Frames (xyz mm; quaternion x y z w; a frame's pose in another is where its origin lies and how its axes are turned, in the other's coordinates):
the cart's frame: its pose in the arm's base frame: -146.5 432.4 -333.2 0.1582 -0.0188 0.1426 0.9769
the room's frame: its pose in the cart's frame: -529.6 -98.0 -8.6 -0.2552 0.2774 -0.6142 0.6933
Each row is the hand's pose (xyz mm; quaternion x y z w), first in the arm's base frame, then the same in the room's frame.
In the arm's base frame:
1: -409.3 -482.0 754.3 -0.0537 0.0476 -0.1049 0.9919
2: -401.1 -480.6 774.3 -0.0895 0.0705 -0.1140 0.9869
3: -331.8 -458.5 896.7 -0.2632 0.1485 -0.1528 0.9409
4: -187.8 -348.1 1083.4 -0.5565 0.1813 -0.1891 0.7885
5: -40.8 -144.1 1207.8 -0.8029 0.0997 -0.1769 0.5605
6: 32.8 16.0 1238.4 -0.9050 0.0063 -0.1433 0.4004
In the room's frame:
1: 242.5 -875.7 1027.0 0.1342 -0.2848 0.3642 0.8765
2: 237.1 -881.1 1047.3 0.0967 -0.2797 0.3469 0.8900
3: 199.6 -894.5 1184.0 -0.0755 -0.2755 0.2519 0.9246
4: 90.8 -850.7 1416.4 -0.3423 -0.3298 0.0641 0.8775
5: -74.4 -721.3 1602.6 -0.5464 -0.4392 -0.1236 0.7023
6: -195.2 -608.6 1671.1 -0.6236 -0.5167 -0.2185 0.5445

